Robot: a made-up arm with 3 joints. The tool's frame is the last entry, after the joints. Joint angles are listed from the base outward. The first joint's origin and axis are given. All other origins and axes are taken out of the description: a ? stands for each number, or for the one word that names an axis. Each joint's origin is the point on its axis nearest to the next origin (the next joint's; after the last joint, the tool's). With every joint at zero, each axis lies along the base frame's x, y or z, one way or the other. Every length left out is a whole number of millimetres.
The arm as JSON. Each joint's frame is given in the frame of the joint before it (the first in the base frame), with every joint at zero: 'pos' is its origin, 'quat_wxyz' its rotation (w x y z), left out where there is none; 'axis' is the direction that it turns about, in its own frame. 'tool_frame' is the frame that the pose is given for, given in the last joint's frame.
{
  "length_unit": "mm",
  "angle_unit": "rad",
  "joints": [
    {
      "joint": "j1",
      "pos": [
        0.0,
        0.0,
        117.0
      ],
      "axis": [
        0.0,
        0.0,
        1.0
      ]
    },
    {
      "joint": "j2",
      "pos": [
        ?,
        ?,
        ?
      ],
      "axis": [
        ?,
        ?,
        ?
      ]
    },
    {
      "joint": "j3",
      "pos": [
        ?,
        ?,
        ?
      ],
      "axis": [
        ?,
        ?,
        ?
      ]
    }
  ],
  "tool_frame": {
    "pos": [
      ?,
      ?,
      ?
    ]
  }
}
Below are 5 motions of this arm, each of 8 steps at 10 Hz.
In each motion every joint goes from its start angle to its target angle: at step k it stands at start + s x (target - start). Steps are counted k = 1, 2, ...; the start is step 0. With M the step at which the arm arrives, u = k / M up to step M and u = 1 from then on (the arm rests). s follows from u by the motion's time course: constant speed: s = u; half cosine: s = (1 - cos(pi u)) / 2; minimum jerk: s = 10 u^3 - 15 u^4 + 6 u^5.
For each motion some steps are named. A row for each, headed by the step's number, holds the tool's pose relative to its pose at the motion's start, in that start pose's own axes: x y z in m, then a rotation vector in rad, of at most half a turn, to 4 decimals.
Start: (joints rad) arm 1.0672 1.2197 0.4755
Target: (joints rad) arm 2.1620 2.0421 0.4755
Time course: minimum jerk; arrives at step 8
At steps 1, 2, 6, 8:
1: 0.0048 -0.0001 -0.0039 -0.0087 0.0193 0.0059
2: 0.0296 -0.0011 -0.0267 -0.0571 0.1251 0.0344
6: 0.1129 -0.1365 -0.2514 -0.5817 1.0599 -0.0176
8: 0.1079 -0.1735 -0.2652 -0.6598 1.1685 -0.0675

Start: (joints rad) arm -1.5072 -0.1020 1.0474
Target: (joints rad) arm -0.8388 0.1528 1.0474
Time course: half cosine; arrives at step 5
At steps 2, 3, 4, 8:
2: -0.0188 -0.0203 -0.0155 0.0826 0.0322 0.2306
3: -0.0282 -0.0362 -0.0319 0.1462 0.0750 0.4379
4: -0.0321 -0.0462 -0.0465 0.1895 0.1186 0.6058
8: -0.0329 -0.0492 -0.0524 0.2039 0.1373 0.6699

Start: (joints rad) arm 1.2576 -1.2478 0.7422
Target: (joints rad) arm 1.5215 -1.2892 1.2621
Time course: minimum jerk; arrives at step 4
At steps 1, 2, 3, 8:
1: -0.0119 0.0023 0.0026 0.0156 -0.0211 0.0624
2: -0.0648 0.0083 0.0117 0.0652 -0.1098 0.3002
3: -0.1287 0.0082 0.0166 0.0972 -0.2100 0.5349
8: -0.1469 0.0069 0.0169 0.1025 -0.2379 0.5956

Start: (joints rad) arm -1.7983 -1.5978 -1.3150
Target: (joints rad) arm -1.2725 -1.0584 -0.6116
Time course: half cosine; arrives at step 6
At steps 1, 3, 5, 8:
1: 0.0235 0.0161 -0.0163 -0.0250 0.0438 0.0468
3: 0.1381 0.1171 -0.1552 -0.1347 0.3524 0.3759
5: 0.1729 0.2048 -0.3220 -0.1484 0.6911 0.7398
8: 0.1709 0.2166 -0.3473 -0.1416 0.7451 0.7982

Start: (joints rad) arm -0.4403 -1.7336 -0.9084
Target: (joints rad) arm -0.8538 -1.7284 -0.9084
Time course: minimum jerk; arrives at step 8
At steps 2, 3, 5, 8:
2: -0.0211 0.0188 0.0101 -0.0264 -0.0330 0.0069
3: -0.0570 0.0501 0.0242 -0.0702 -0.0877 0.0184
5: -0.1554 0.1324 0.0450 -0.1849 -0.2310 0.0480
8: -0.2177 0.1819 0.0460 -0.2551 -0.3187 0.0660

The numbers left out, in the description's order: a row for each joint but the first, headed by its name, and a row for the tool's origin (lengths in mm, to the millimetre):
j2: xyz -285.0 -87.0 0.0, axis 0.0 1.0 0.0
j3: xyz 81.0 0.0 337.0, axis 0.0 0.0 1.0
tool: xyz 217.0 4.0 0.0

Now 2 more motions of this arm.
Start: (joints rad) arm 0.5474 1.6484 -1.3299
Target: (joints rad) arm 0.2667 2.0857 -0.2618
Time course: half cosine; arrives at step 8
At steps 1, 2, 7, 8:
1: 0.0014 0.0144 -0.0056 -0.0133 0.0146 0.0416
2: 0.0028 0.0551 -0.0232 -0.0480 0.0590 0.1608
7: -0.1189 0.3050 -0.1822 -0.1324 0.5010 1.0829
8: -0.1295 0.3128 -0.1884 -0.1278 0.5252 1.1261

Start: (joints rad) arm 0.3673 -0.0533 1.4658
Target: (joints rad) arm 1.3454 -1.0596 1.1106
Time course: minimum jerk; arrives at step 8
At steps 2, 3, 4, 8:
2: -0.0289 0.0366 0.0100 -0.1020 -0.0234 0.0640
3: -0.0918 0.0901 0.0214 -0.2637 -0.0929 0.1680
4: -0.1993 0.1385 0.0255 -0.4526 -0.2391 0.2977
8: -0.4925 0.1133 -0.0167 -0.7201 -0.7569 0.5428

